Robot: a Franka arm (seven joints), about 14 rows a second.
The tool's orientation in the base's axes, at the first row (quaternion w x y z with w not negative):
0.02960 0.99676 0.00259 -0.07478
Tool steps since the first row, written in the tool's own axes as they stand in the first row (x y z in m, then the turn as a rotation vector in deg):
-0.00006 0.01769 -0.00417 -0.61 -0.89 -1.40
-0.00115 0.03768 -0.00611 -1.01 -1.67 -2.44
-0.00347 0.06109 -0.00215 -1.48 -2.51 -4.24
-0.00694 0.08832 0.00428 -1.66 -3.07 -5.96
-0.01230 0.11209 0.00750 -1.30 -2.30 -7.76
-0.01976 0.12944 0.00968 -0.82 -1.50 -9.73
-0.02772 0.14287 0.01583 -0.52 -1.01 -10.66
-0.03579 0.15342 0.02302 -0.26 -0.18 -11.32
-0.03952 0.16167 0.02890 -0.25 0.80 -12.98
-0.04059 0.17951 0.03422 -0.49 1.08 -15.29
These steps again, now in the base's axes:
0.00073 -0.01741 0.00516 -0.40 0.97 1.42
0.00013 -0.03725 0.00841 -0.65 1.81 2.46
-0.00253 -0.06086 0.00622 -0.86 2.76 4.26
-0.00665 -0.08842 0.00199 -0.78 3.42 5.95
-0.01220 -0.11235 0.00100 -0.15 2.76 7.72
-0.01974 -0.12980 0.00098 0.62 2.07 9.64
-0.02840 -0.14358 -0.00311 1.06 1.64 10.54
-0.03735 -0.15454 -0.00839 1.43 0.85 11.20
-0.04183 -0.16313 -0.01315 1.69 -0.03 12.90
-0.04351 -0.18126 -0.01720 1.80 -0.17 15.23

